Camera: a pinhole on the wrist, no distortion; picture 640 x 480 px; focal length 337.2 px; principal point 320.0 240.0 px. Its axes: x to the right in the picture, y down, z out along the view. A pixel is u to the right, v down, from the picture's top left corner.
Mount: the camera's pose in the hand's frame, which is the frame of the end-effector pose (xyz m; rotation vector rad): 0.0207 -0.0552 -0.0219 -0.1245 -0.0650 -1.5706
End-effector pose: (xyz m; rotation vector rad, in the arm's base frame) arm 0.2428 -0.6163 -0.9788 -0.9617 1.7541 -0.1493
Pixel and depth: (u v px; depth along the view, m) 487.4 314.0 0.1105
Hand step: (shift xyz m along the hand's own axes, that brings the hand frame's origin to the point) 0.0491 -0.0965 0.0934
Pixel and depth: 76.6 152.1 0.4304
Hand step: -0.0752 0.3055 0.3719
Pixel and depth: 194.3 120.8 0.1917
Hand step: -0.0398 0.0391 0.1622
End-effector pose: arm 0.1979 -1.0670 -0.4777 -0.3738 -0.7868 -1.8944
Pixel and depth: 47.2 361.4 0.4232
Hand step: 0.1889 0.3349 0.3510
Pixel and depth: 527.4 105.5 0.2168
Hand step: -0.0575 -0.1611 0.2125
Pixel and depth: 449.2 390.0 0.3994
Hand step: 0.2134 -0.1599 0.3860
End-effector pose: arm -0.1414 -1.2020 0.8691 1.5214 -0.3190 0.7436
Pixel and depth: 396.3 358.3 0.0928
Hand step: 0.0568 -0.0650 0.0715
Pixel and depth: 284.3 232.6 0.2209
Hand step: 0.0242 -0.0054 0.1946
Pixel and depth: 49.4 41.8 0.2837
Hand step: -0.1352 0.2057 0.2384
